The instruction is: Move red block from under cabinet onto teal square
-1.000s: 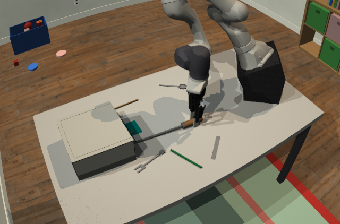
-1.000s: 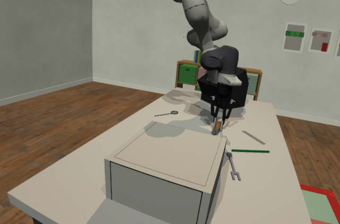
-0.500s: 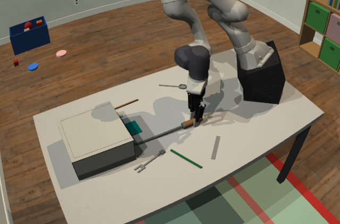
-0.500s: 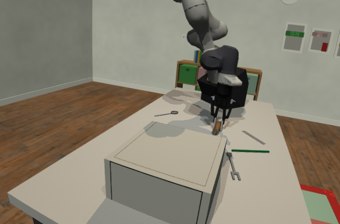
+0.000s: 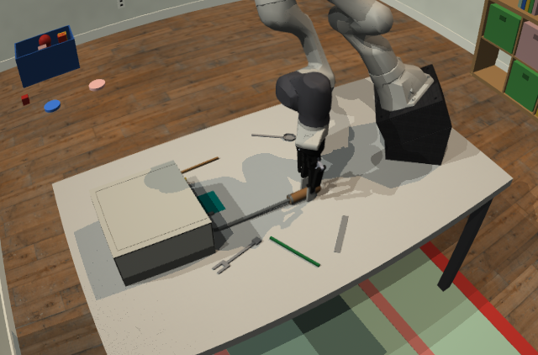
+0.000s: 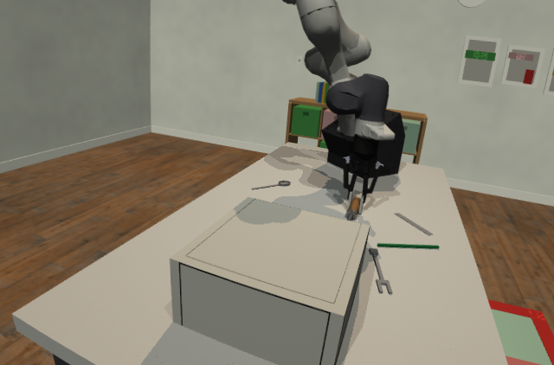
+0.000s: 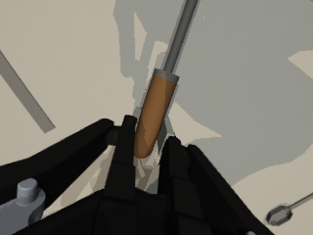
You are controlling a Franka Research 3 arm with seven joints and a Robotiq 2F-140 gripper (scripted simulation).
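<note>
My hand is 300 mm short of the grey forked tool, 80 mm to the right of it and 30 mm above it. Also, from my hand: grey strip 10 mm ahead, 190 mm to the left, 40 mm below; tool with grey shaft 140 mm ahead, 50 mm to the right, 20 mm below; green stick 170 mm ahead, 160 mm to the left, 30 mm below.
</note>
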